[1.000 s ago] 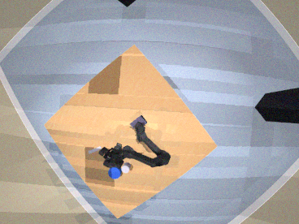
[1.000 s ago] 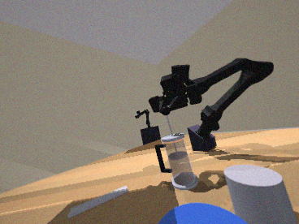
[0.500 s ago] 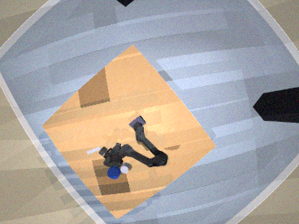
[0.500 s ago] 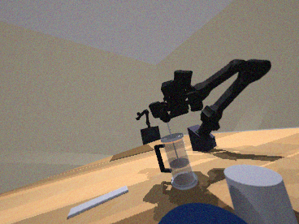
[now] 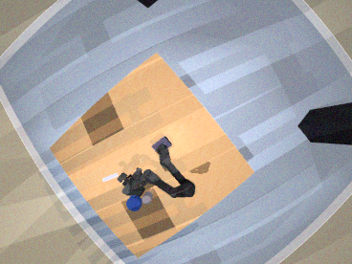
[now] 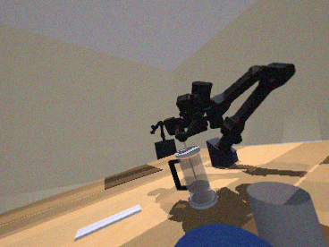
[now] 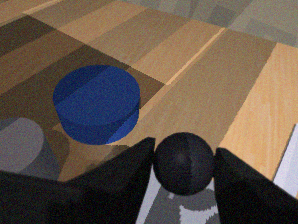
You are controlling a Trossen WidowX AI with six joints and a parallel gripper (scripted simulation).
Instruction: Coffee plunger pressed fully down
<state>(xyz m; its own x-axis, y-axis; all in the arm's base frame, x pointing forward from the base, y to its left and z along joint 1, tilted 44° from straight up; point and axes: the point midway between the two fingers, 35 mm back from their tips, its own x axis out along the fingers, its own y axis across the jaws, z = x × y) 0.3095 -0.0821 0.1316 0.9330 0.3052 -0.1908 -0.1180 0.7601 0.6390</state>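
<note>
Right now my gripper tip is 9 cm above the coffee press, 2 cm past it and 1 cm to the left of it. Also, from my gripper tip: flat grey bar: 17 cm to the right, 17 cm below, 14 cm ahead.
</note>
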